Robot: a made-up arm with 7 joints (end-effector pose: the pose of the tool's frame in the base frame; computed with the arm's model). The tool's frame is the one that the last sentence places.
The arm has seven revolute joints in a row. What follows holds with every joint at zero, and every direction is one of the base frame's. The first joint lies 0.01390 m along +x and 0.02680 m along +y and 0.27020 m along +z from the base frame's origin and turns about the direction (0, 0.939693, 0.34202). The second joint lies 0.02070 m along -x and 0.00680 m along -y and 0.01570 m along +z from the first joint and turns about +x. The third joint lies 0.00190 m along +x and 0.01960 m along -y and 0.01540 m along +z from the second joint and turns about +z. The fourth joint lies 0.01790 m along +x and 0.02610 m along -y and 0.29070 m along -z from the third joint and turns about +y. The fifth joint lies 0.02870 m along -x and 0.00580 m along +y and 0.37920 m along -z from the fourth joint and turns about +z. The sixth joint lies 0.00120 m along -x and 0.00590 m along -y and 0.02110 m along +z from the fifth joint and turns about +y. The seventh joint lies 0.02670 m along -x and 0.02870 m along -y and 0.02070 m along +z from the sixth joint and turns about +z. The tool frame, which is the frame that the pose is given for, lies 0.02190 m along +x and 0.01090 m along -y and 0.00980 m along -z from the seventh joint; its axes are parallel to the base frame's.
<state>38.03 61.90 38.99 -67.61 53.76 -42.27 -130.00</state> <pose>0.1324 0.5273 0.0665 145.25 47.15 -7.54</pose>
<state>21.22 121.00 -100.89 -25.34 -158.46 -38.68 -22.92</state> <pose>-0.0062 0.6268 0.4654 152.13 -34.56 -44.64</pose>
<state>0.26 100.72 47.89 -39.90 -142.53 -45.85 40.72</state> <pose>0.1332 0.5528 0.5352 75.07 63.63 -32.74</pose>
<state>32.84 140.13 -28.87 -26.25 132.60 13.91 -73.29</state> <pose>0.2520 0.5117 0.5362 97.09 16.56 -19.59</pose>
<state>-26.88 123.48 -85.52 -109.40 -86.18 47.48 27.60</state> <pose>0.1381 0.4076 0.1061 49.86 72.12 -126.69</pose>
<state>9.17 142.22 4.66 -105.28 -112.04 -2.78 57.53</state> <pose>0.3780 0.1754 0.4159 -38.38 66.13 131.54</pose>
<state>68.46 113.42 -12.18 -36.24 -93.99 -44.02 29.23</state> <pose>0.0590 0.6377 0.3375 -75.88 21.01 -137.84</pose>
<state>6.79 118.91 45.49 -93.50 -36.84 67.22 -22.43</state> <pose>0.3261 0.2102 0.5733 163.60 -2.76 -9.93</pose>
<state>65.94 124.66 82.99 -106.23 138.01 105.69 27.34</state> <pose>0.3837 0.0632 0.4426 -13.41 20.03 -12.72</pose>
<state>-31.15 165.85 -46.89 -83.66 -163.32 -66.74 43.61</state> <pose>0.1483 0.3416 0.6438 -146.17 29.17 167.08</pose>
